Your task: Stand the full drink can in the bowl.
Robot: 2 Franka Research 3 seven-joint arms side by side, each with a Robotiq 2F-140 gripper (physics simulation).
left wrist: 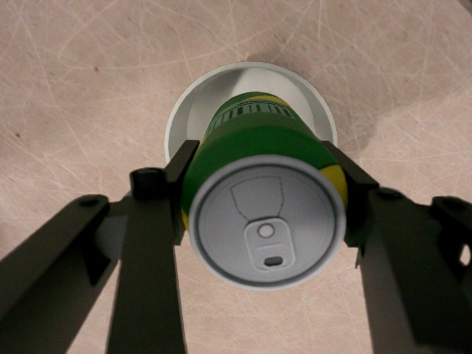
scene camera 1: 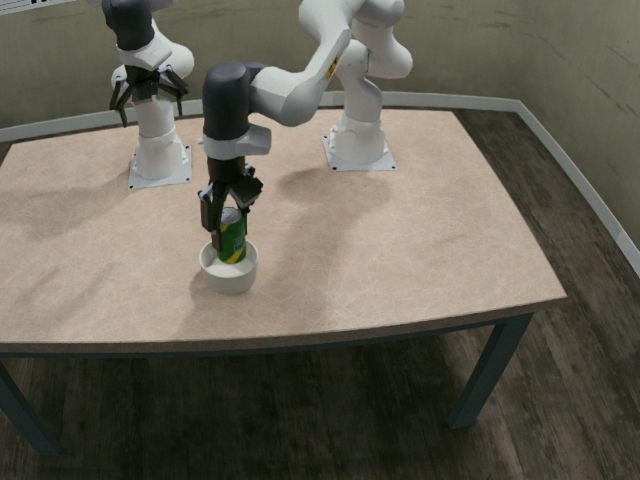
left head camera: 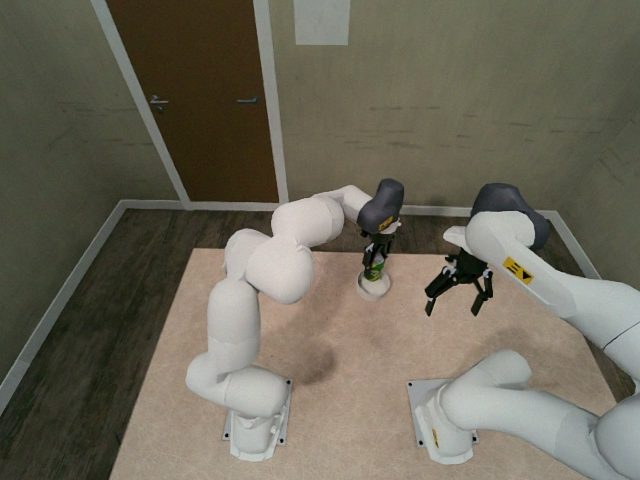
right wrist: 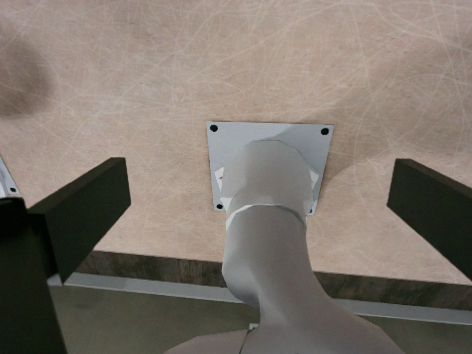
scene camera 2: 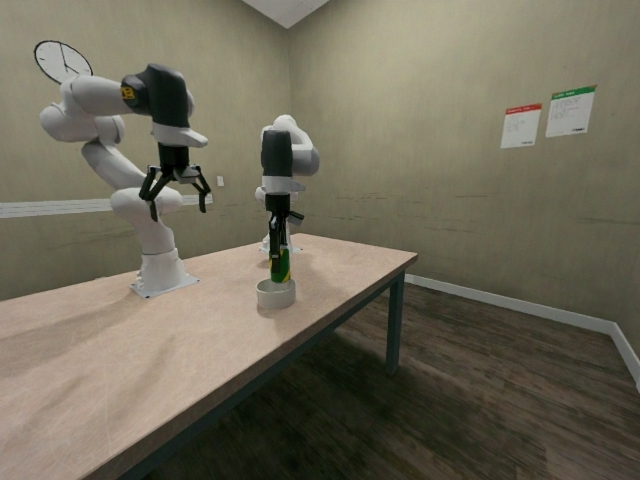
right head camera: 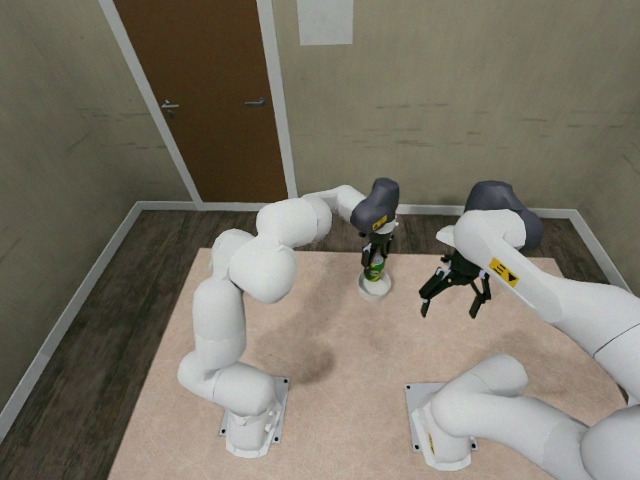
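A green and yellow drink can (left head camera: 375, 271) (right head camera: 375, 270) (scene camera 1: 234, 249) (scene camera 2: 284, 270) (left wrist: 265, 235) is upright between the fingers of my left gripper (left head camera: 376, 262) (right head camera: 375, 261) (scene camera 1: 231, 238) (scene camera 2: 279, 258) (left wrist: 256, 162), which is shut on it. The can is over the opening of the white bowl (left head camera: 373, 295) (right head camera: 374, 296) (scene camera 1: 230, 281) (scene camera 2: 276, 299) (left wrist: 181, 120). In scene camera 2 its lower end shows near rim height, above the bowl's floor. My right gripper (left head camera: 452, 311) (right head camera: 448, 313) (scene camera 1: 151, 116) (scene camera 2: 178, 212) (right wrist: 259, 182) is open and empty, raised to the side of the bowl.
The bowl stands on the table (left head camera: 330, 413) (scene camera 1: 413, 248) (scene camera 2: 170, 361), near the edge closest to scene camera 1. The right arm's base plate (right wrist: 270, 129) is bolted to the table. The left arm reaches across to the bowl, beside the raised right arm.
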